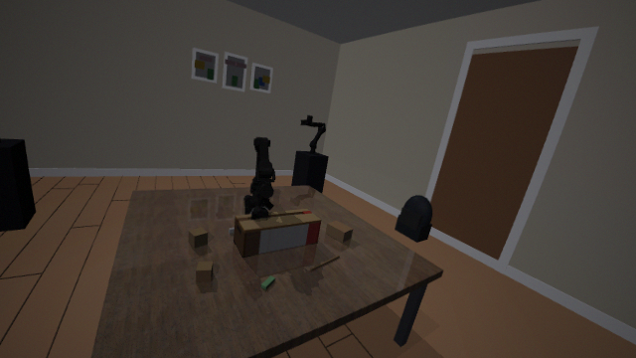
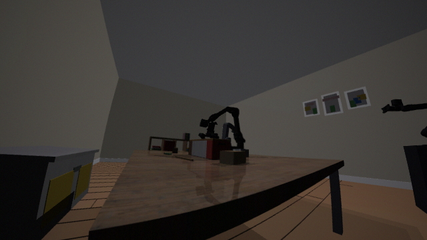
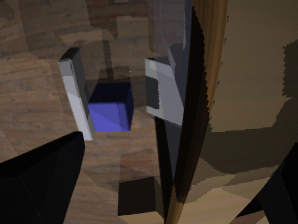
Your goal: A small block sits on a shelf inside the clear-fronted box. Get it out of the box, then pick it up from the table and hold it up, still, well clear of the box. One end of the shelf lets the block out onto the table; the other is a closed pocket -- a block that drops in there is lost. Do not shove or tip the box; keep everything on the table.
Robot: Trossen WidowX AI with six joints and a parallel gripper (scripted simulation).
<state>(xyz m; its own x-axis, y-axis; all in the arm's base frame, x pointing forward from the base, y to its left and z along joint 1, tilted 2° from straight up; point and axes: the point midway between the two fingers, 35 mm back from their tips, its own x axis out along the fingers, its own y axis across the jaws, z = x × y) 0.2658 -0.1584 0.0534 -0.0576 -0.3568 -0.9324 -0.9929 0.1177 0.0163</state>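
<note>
My gripper tip is now 60 mm above the blue block, 30 mm to the left of it and 10 mm past it. From my gripper tip the other things lie so: box: 120 mm to the left, 50 mm ahead, 30 mm below; green piece: 330 mm ahead, 80 mm below, 60 mm to the right; thin stick: 330 mm ahead, 220 mm to the left, 90 mm below.
</note>
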